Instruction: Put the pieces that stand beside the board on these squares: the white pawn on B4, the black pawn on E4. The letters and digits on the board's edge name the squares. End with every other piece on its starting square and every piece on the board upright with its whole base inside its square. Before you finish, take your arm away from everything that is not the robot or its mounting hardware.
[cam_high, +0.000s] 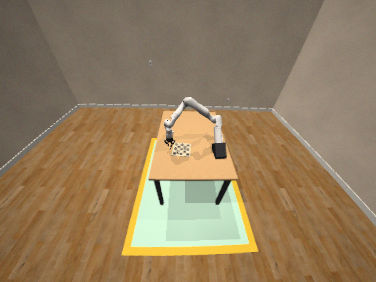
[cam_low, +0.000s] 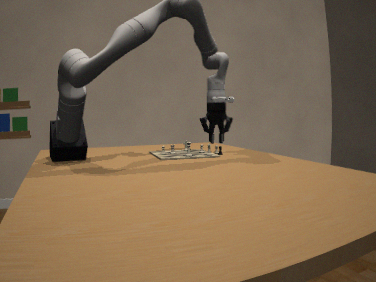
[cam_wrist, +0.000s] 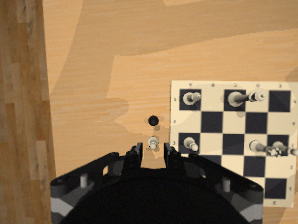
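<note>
The black pawn lies 4 cm to the right of my hand, 4 cm below it and 1 cm behind it. The rest, counted from my hand: chessboard 14 cm behind, 5 cm below, 2 cm to the left.
</note>
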